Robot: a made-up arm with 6 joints. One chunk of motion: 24 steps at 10 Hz.
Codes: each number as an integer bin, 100 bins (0 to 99) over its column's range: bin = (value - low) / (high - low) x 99, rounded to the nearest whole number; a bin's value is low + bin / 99 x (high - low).
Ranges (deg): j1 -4.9..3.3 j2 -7.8..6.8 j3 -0.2..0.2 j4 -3.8..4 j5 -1.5..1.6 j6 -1..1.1
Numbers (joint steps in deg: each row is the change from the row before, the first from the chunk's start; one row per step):
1: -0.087 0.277 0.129 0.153 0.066 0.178
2: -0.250 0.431 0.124 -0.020 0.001 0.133
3: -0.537 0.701 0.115 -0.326 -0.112 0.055
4: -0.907 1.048 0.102 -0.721 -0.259 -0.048
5: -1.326 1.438 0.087 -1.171 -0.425 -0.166
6: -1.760 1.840 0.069 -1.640 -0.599 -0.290
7: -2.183 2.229 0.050 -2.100 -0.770 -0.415
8: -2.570 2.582 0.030 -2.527 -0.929 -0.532
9: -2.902 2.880 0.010 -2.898 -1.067 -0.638
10: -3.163 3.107 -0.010 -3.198 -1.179 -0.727
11: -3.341 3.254 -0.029 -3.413 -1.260 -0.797
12: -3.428 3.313 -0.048 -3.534 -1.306 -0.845
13: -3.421 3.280 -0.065 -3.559 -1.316 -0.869
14: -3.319 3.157 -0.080 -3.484 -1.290 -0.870
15: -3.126 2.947 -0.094 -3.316 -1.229 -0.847
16: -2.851 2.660 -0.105 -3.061 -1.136 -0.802
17: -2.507 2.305 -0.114 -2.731 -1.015 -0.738
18: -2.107 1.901 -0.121 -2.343 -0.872 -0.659
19: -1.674 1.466 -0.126 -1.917 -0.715 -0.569
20: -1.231 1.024 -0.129 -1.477 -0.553 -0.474
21: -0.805 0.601 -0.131 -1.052 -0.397 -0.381
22: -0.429 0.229 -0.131 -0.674 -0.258 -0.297
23: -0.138 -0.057 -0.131 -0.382 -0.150 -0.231
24: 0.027 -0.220 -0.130 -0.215 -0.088 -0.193
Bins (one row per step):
1: 58 55 81 50 50 56
2: 56 56 80 48 48 53
3: 53 58 78 44 44 50
4: 48 60 75 39 40 45
5: 43 63 71 33 34 39
6: 38 65 67 27 29 33
7: 33 68 62 22 23 28
8: 28 70 57 16 18 22
9: 24 72 52 11 14 17
10: 21 74 47 8 10 13
11: 19 75 42 5 8 10
12: 18 75 38 3 6 7
13: 18 75 33 3 6 6
14: 19 74 30 4 7 6
15: 21 73 26 6 9 7
16: 25 71 24 9 12 9
17: 29 69 21 14 15 12
18: 34 66 20 18 20 16
19: 39 63 18 24 25 20
20: 44 60 18 29 30 25
21: 49 57 17 35 35 29
22: 54 54 17 40 40 33
23: 57 53 17 43 43 36
24: 59 51 17 46 45 38

